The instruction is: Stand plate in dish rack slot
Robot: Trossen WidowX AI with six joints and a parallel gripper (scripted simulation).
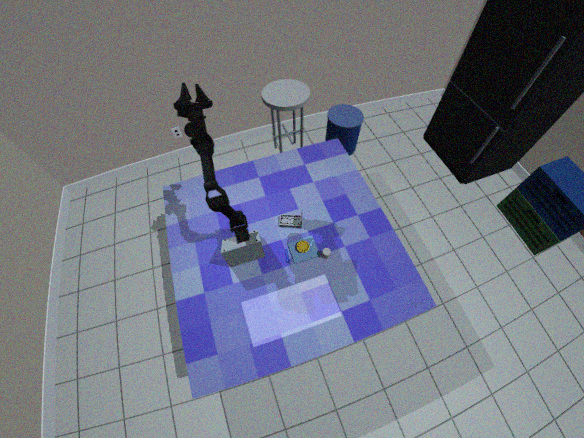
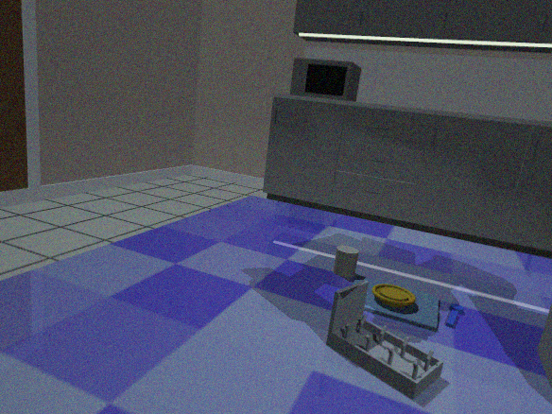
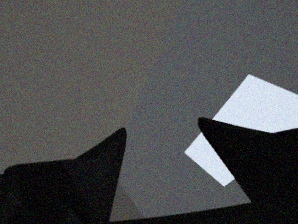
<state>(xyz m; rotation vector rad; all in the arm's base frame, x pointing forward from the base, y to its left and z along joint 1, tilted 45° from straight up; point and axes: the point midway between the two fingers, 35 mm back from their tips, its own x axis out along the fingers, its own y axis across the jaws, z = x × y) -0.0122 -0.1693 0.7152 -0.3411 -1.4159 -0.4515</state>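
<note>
My gripper tip is now 33 cm short of the yellow plate, 48 cm to the left of it and 78 cm above it. Round my gripper tip: blue spoon 23 cm ahead, 51 cm to the right, 79 cm below; grey dish rack 31 cm ahead, 30 cm to the right, 77 cm below.
</note>
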